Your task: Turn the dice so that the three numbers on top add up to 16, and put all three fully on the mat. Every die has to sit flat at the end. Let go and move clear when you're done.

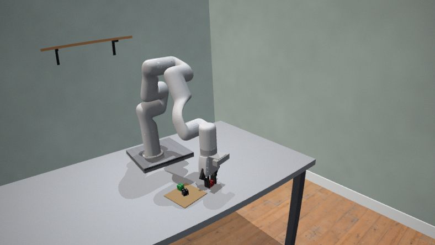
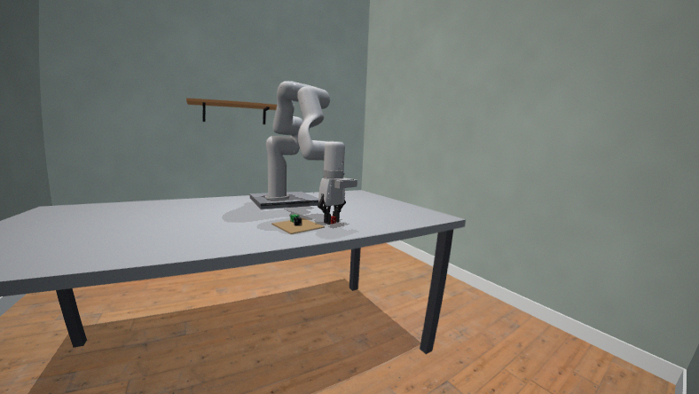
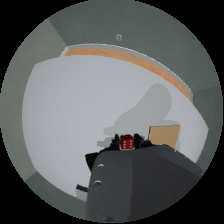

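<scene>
My hand is 10 mm above the red die. Also, from my hand: black die: 130 mm to the right; then tan mat: 130 mm to the right, 20 mm below; then green die: 130 mm to the right, 50 mm behind.
</scene>
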